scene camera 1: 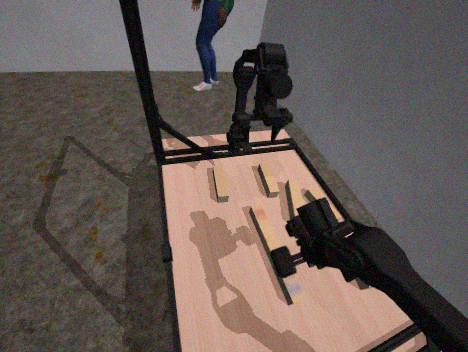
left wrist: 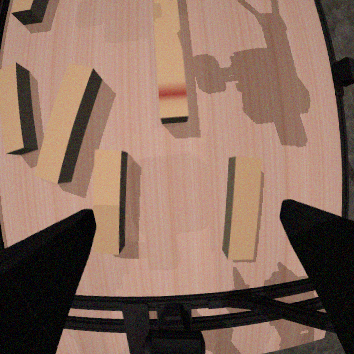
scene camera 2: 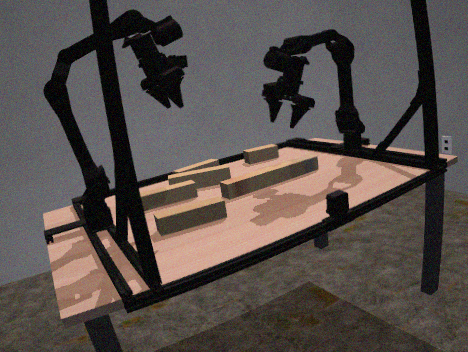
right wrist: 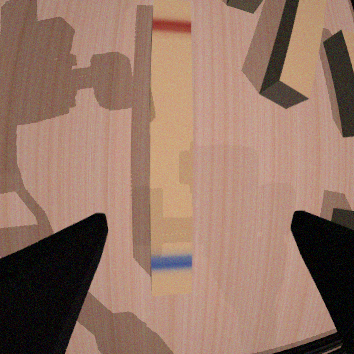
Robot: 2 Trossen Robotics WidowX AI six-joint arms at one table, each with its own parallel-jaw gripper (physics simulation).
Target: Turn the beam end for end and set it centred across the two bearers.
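Seen in the pictures: left gripper, fingertip midpoint: (scene camera 1: 260, 143) (left wrist: 188, 214) (scene camera 2: 175, 107); right gripper, fingertip midpoint: (scene camera 1: 296, 250) (scene camera 2: 281, 125) (right wrist: 201, 222); left arm's base, origin of the base link: (scene camera 1: 233, 148) (left wrist: 174, 316) (scene camera 2: 100, 227); right arm's base, origin of the base link: (scene camera 2: 353, 148).
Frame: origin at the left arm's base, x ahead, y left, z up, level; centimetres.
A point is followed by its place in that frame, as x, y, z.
The long beam (scene camera 1: 268, 231) {47.5, -1.7, 2.5} (scene camera 2: 270, 176) {50.7, -4.0, 0.9} (left wrist: 170, 55) {46.5, -2.1, 2.5} (right wrist: 171, 125) {51.9, -1.7, 2.5} lies flat on the table. Its red-banded end points toward the bearers, its blue-banded end away. One bearer (scene camera 1: 221, 184) {23.3, -12.9, 2.5} (scene camera 2: 192, 217) {20.4, -14.8, 0.5} (left wrist: 243, 210) {20.7, -12.4, 2.5} and the other bearer (scene camera 1: 269, 180) {25.3, 8.8, 2.5} (scene camera 2: 170, 195) {23.3, 7.3, 0.6} (left wrist: 107, 200) {23.6, 9.2, 2.5} lie roughly parallel, with a gap between them and apart from the beam. My left gripper (scene camera 2: 175, 105) {25.9, -2.2, 25.7} (left wrist: 188, 214) {25.9, -2.2, 25.7} is open and empty, high above the bearers' side. My right gripper (scene camera 2: 283, 123) {58.8, -1.6, 14.6} (right wrist: 201, 222) {58.8, -1.6, 14.6} is open and empty above the beam, nearer the blue end; its fingertips are hidden in scene camera 1.
A slanted block (scene camera 2: 200, 177) {36.4, 14.0, 1.5} (left wrist: 67, 125) {36.0, 15.1, 3.1} (right wrist: 302, 45) {39.7, 15.0, 3.1} lies beside one bearer. Another block (scene camera 2: 197, 166) {41.0, 25.8, 2.4} (left wrist: 9, 110) {40.5, 27.6, 2.5} lies beyond it, and a short block (scene camera 2: 261, 154) {66.8, 24.5, 0.8} lies near the rail. Black frame rails (scene camera 2: 240, 253) edge the table; an upright post (scene camera 2: 117, 140) {1.9, -38.0, 24.8} rises at the left.
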